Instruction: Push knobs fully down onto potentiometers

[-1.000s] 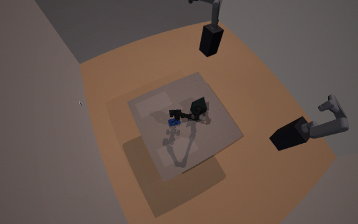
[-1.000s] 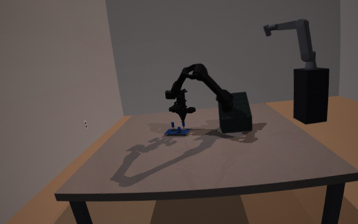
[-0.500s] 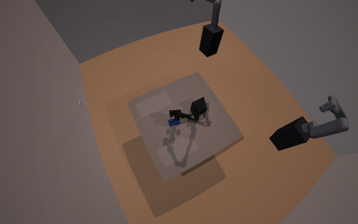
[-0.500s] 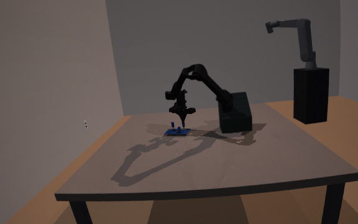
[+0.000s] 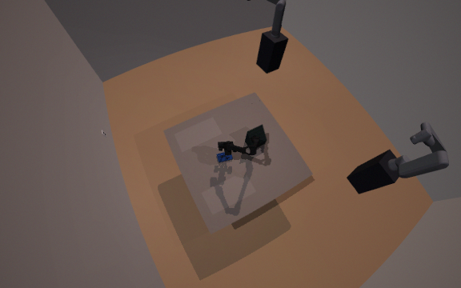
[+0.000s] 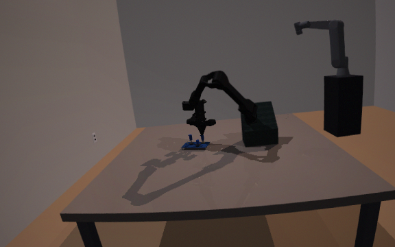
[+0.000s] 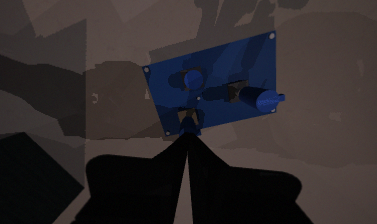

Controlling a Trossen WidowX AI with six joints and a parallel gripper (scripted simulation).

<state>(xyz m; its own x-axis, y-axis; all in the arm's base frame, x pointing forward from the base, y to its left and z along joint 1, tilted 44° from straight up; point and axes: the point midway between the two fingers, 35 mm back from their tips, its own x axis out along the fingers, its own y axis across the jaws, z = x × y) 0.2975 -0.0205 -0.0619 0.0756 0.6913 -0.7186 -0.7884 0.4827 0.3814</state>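
The knob is 70 mm ahead of my gripper tip.
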